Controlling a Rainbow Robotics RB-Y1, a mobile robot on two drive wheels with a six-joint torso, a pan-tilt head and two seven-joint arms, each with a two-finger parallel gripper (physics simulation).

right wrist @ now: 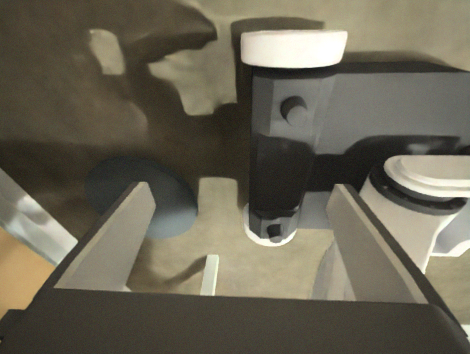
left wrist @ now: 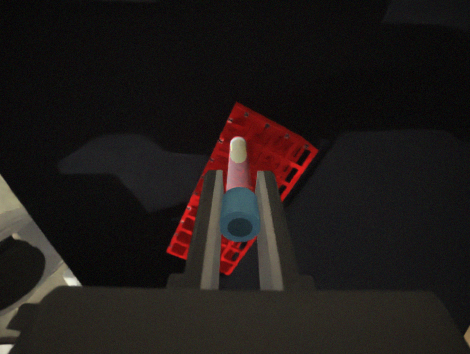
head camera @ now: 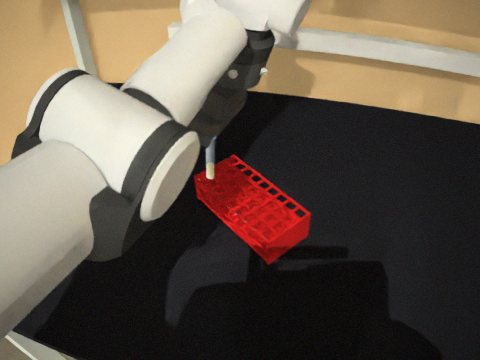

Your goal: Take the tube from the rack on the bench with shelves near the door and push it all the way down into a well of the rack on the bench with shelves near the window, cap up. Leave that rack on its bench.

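Places are measured from the robot's base along level axes (x ahead, y left, z up), in millimetres.
Where they show: left gripper, between the fingertips: [left wrist: 239, 182] [head camera: 206, 140]; right gripper, between the fingertips: [right wrist: 238, 195].
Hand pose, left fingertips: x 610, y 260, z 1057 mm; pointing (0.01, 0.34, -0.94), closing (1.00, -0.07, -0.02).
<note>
After its pixels a point has its place.
The tube [head camera: 210, 160] {x 602, y 253, z 1022 mm} [left wrist: 239, 170] {x 610, y 262, z 1045 mm} has a blue cap and a pale tip. My left gripper [left wrist: 239, 182] {x 610, y 260, z 1057 mm} is shut on the tube at its cap, cap up and tip down. In the head camera the gripper's fingers are mostly hidden by the wrist. The red rack [head camera: 300, 231] {x 568, y 88, z 944 mm} [left wrist: 305, 150] {x 681, y 241, z 945 mm} stands on the black bench top [head camera: 390, 175] {x 789, y -53, z 915 mm} [left wrist: 390, 220] {x 827, y 115, z 915 mm}. The tube's tip shows over the rack's far left end in the head camera; whether it is above or inside a well I cannot tell. My right gripper [right wrist: 238, 195] {x 89, y -226, z 497 mm} is open and empty, over the floor.
A white rail [head camera: 380, 50] {x 1011, y 12, z 1089 mm} runs behind the bench, and a white post [head camera: 79, 37] {x 922, y 811, z 1087 mm} stands at the back left. In the right wrist view the robot's dark base [right wrist: 390, 110] {x -203, y -158, z 169 mm} with a white wheel [right wrist: 294, 48] stands on the floor [right wrist: 260, 270] {x -3, y 849, z 1 mm}, beside a dark round disc [right wrist: 172, 212] {x 398, y 321, z 31 mm}.
</note>
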